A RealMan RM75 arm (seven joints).
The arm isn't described. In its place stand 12 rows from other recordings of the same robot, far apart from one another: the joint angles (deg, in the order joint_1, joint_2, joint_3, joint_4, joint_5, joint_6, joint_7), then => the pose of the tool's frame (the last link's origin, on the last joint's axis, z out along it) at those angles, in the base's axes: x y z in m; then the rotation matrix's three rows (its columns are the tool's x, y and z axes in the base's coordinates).
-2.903, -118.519, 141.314, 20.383, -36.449, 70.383, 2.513 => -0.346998 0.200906 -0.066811; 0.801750 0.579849 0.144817; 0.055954 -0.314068 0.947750; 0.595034 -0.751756 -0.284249
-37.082, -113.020, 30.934, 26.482, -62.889, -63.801, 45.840 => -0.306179 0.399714 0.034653; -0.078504 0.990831 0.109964; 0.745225 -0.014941 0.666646; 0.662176 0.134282 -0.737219
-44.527, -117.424, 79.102, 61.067, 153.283, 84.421, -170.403 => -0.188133 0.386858 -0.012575; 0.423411 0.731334 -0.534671; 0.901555 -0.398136 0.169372; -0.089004 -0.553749 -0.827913
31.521, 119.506, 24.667, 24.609, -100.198, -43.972, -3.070 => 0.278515 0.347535 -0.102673; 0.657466 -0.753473 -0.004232; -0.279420 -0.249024 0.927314; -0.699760 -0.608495 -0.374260
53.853, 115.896, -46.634, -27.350, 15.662, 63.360, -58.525 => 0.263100 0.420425 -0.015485; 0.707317 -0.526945 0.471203; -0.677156 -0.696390 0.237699; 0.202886 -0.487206 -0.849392
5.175, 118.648, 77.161, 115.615, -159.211, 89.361, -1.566 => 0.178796 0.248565 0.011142; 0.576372 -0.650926 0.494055; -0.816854 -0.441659 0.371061; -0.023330 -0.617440 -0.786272
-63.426, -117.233, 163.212, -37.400, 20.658, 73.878, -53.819 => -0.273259 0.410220 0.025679; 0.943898 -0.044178 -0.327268; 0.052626 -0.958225 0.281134; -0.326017 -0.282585 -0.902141
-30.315, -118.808, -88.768, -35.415, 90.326, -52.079, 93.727 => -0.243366 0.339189 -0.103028; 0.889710 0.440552 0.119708; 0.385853 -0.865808 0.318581; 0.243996 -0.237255 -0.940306
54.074, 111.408, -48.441, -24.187, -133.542, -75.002, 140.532 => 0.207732 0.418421 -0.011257; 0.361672 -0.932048 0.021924; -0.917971 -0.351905 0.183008; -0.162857 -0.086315 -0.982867
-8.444, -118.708, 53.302, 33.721, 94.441, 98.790, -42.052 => -0.312383 0.209259 -0.010395; 0.800848 0.212457 0.559915; -0.029961 -0.919571 0.391780; 0.598118 -0.330532 -0.730071
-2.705, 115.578, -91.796, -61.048, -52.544, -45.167, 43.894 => 0.292687 0.286474 0.006689; 0.893525 -0.374170 -0.248215; -0.011594 -0.571842 0.820282; -0.448865 -0.730064 -0.515293
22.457, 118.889, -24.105, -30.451, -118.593, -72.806, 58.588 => 0.364101 0.301283 0.009264; 0.830068 -0.546055 -0.113191; -0.339814 -0.656214 0.673728; -0.442170 -0.520776 -0.730259
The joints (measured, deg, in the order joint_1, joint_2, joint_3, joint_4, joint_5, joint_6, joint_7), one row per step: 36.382, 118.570, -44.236, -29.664, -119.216, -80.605, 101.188; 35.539, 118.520, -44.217, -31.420, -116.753, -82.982, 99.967; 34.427, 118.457, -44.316, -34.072, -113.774, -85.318, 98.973; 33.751, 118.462, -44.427, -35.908, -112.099, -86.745, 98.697; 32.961, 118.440, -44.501, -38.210, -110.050, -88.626, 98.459; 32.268, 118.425, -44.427, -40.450, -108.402, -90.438, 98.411; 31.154, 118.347, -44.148, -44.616, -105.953, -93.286, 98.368; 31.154, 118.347, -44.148, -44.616, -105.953, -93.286, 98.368; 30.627, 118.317, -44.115, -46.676, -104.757, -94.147, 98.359; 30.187, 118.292, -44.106, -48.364, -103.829, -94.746, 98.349
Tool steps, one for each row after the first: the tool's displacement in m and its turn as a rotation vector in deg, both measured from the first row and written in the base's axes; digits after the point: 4 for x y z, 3 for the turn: -0.0051, -0.0006, 0.0080, 1.202, 2.279, 2.077; -0.0106, -0.0001, 0.0194, 3.214, 4.517, 4.414; -0.0143, -0.0001, 0.0266, 4.322, 5.736, 5.814; -0.0193, -0.0005, 0.0358, 5.612, 7.256, 7.651; -0.0239, -0.0013, 0.0448, 6.688, 8.504, 9.379; -0.0315, -0.0027, 0.0611, 8.718, 9.933, 12.606; -0.0315, -0.0027, 0.0611, 8.718, 9.933, 12.606; -0.0349, -0.0029, 0.0688, 9.966, 10.284, 14.070; -0.0376, -0.0031, 0.0750, 10.999, 10.450, 15.245
